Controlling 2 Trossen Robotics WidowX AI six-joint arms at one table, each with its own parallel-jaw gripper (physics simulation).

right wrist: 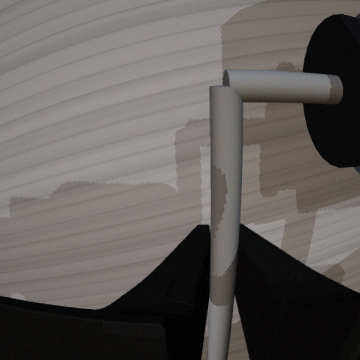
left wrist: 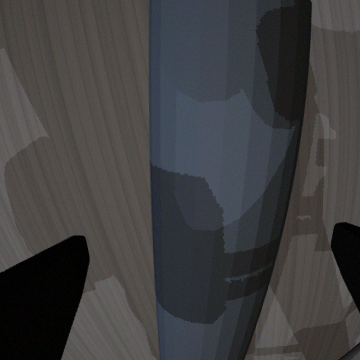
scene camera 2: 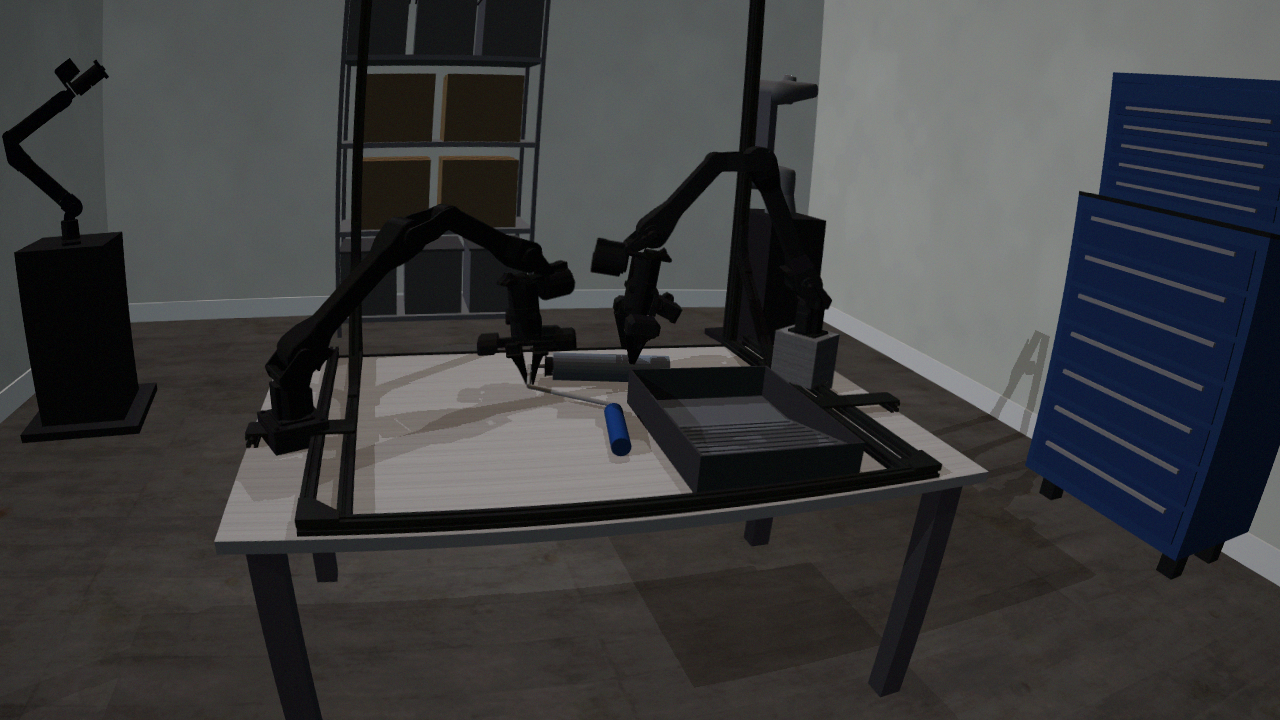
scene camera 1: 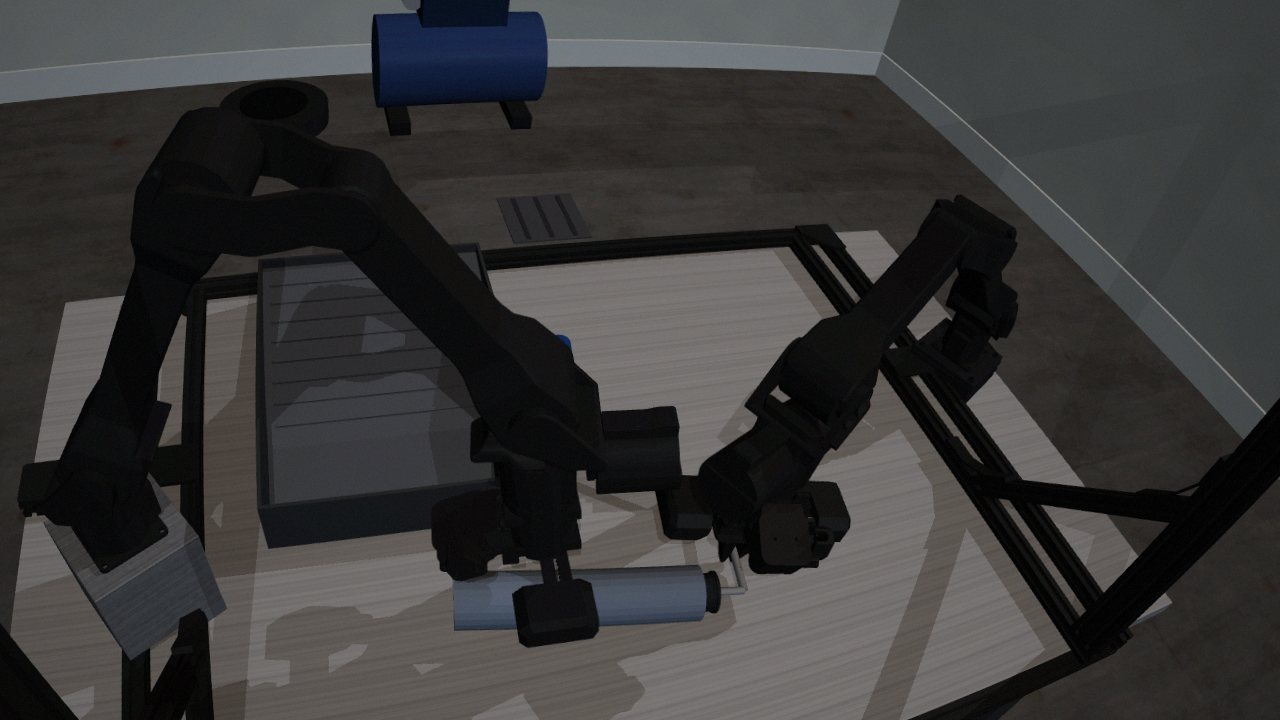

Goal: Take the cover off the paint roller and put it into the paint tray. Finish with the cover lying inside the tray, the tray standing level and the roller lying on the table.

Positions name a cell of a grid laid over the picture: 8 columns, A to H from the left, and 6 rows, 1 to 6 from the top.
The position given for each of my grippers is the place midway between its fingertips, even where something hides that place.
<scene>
my left gripper: left wrist E5; scene camera 2 D3; scene camera 1 D5; not seen in the right wrist view (out of frame)
my right gripper: right wrist E4; scene camera 2 D4; scene camera 1 E5; not seen in the left wrist view (out of frame)
</scene>
